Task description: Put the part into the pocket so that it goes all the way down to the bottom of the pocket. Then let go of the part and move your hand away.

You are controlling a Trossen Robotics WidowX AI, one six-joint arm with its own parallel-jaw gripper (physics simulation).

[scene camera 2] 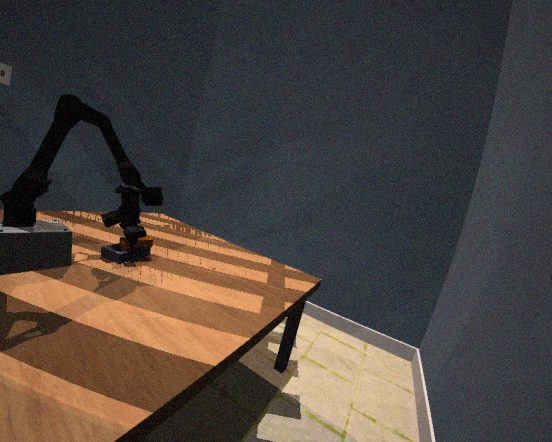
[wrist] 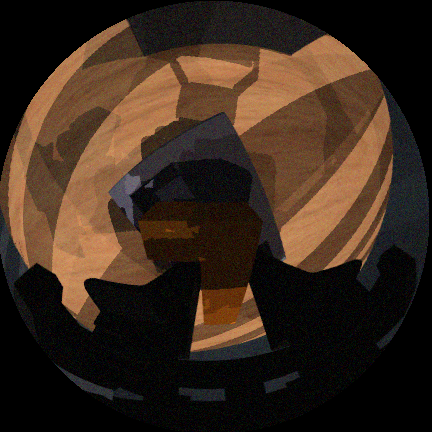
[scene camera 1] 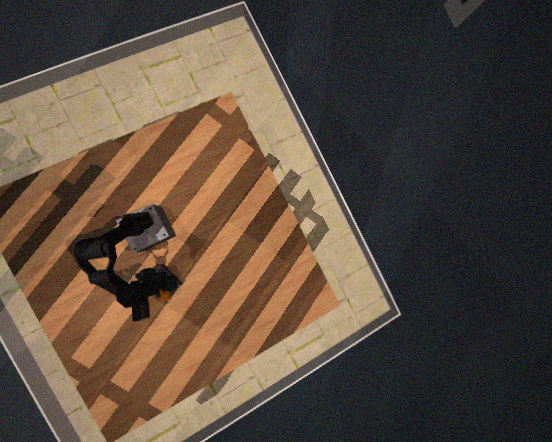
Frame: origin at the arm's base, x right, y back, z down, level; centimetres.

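Seen in the pictures: gripper, fingertip midpoint: (scene camera 2: 130, 245) (wrist: 221, 249) (scene camera 1: 164, 284); arm's base at its link origin: (scene camera 2: 18, 224) (scene camera 1: 144, 221).
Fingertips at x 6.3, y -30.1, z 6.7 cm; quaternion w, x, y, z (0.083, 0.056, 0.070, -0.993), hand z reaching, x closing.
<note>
Pixels of each thing's top centre, then the offset from my fingertips to it. Level surfaces: height alone.
- orange L-shaped block at its top centre: (wrist: 204, 300) (scene camera 2: 137, 238) (scene camera 1: 159, 290) dx +2.0, dy -1.4, dz -3.1 cm
- dark grey block with the pocket, top centre: (wrist: 216, 235) (scene camera 2: 127, 246) (scene camera 1: 163, 282) dx +0.2, dy +1.2, dz +0.2 cm
- striped-looking wooden table at its surface level: dz +3.8 cm
The part is an orange L-shaped block (scene camera 1: 165, 296) (scene camera 2: 143, 242) (wrist: 231, 240), much of it in shadow in the wrist view. My gripper (scene camera 2: 134, 237) (wrist: 221, 249) is shut on it, one dark finger on each side of one leg. The dark grey block with the pocket (scene camera 1: 173, 279) (scene camera 2: 113, 254) (wrist: 240, 150) sits on the table under the part. In scene camera 2 the part shows at or just above the block's top face, standing proud of it. The part, fingers and deep shadow hide most of the pocket, so whether the part touches or enters it cannot be told.
The arm's grey base box (scene camera 1: 162, 231) (scene camera 2: 37, 250) (wrist: 220, 27) stands on the striped-looking wooden table (scene camera 1: 210, 200) (scene camera 2: 200, 320) (wrist: 300, 115), near the pocket block. Strips of shadow cross the table. The table's edge (scene camera 2: 235, 361) shows at the right in scene camera 2.
</note>
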